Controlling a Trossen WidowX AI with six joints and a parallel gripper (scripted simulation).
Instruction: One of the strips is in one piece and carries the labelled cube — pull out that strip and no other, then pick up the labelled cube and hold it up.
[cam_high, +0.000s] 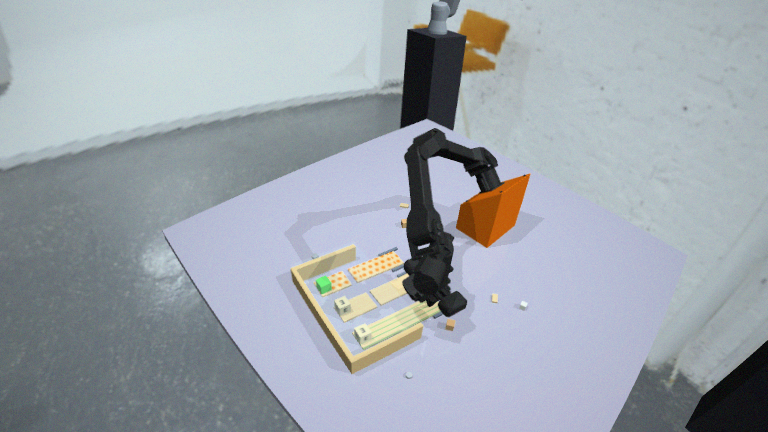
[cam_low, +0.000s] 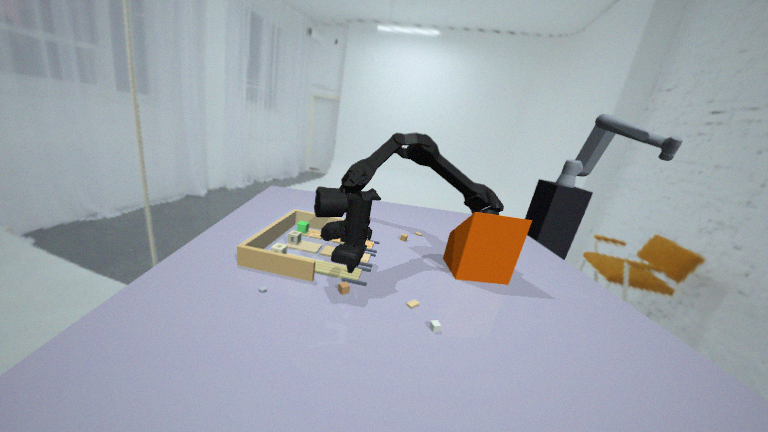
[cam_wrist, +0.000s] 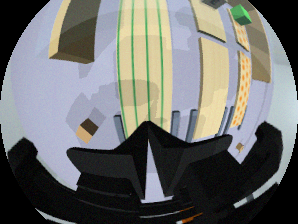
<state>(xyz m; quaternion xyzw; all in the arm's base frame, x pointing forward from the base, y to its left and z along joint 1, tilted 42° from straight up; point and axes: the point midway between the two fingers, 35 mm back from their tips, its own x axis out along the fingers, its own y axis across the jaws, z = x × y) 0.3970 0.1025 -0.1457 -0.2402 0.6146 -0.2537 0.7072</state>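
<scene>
The strip lies 90 mm ahead of my gripper tip and 10 mm to the right of it.
</scene>
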